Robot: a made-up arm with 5 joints.
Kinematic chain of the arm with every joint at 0, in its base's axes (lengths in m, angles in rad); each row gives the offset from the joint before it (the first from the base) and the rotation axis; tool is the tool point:
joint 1: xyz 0 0 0.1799 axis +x
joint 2: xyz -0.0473 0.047 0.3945 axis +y
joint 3: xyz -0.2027 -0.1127 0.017 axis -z
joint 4: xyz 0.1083 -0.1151 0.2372 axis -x
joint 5: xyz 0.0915 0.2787 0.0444 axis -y
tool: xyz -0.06 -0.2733 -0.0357
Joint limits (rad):
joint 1: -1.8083..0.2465
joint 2: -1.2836..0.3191
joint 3: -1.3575..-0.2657
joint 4: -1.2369..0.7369
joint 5: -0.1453..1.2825
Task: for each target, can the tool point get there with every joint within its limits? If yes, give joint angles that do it. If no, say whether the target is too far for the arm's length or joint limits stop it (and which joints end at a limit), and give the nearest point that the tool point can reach.
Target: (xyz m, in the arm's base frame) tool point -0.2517 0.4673 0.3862
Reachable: yes | joints -1.3027 -1.1017 -0.4974 -0.0762 0.7351
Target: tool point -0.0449 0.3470 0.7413
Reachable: yes | joints -0.6851 0.1033 -0.5393 0.0640 0.0654
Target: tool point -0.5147 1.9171 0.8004
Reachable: no: too far | nearest point -0.1258 0.6415 0.3875 | short by 1.396 m
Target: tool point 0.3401 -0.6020 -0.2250
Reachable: no: joint limits stop it (at a limit: joint 1, joint 2, joint 3, joint 4, joint 5) | nearest point 0.0638 -0.2743 0.7332 | short by 1.050 m
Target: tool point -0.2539 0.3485 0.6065
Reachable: yes | joints -0.6745 -0.7922 -1.0458 -0.6327 0.1651
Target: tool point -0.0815 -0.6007 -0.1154
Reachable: no: joint limits stop it (at a limit: joint 1, joint 2, joint 3, joint 4, joint 5) | nearest point -0.3123 -0.2567 0.5619 | short by 0.794 m
